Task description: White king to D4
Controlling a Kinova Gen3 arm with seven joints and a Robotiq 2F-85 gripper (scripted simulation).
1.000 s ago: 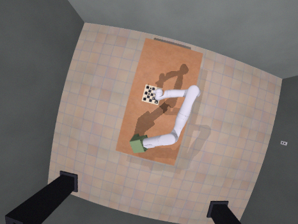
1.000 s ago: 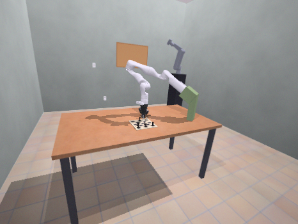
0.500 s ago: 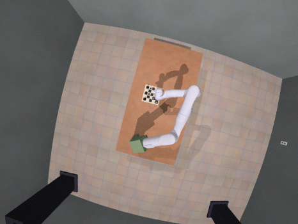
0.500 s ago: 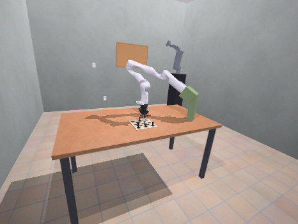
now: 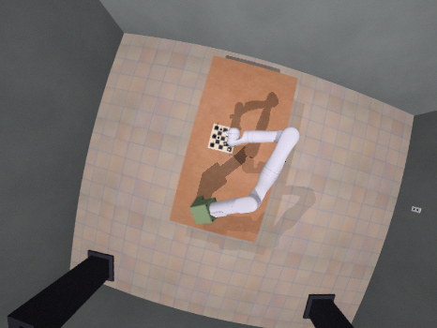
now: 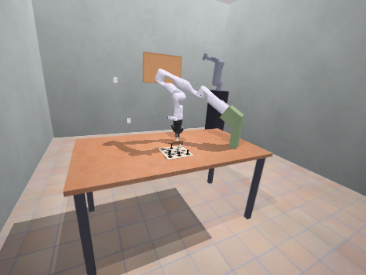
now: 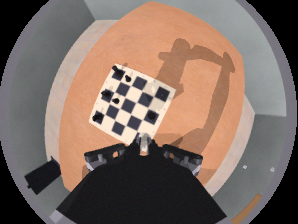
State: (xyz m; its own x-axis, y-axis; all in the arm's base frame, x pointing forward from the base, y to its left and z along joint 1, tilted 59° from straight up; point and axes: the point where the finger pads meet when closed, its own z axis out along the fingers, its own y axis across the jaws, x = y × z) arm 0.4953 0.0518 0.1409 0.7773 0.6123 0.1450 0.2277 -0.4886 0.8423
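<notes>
The chessboard lies 120 mm below my hand, 70 mm to the left of it and 50 mm ahead of it. Round my hand: white king 10 mm below; then white piece 100 mm below, 30 mm behind.
</notes>
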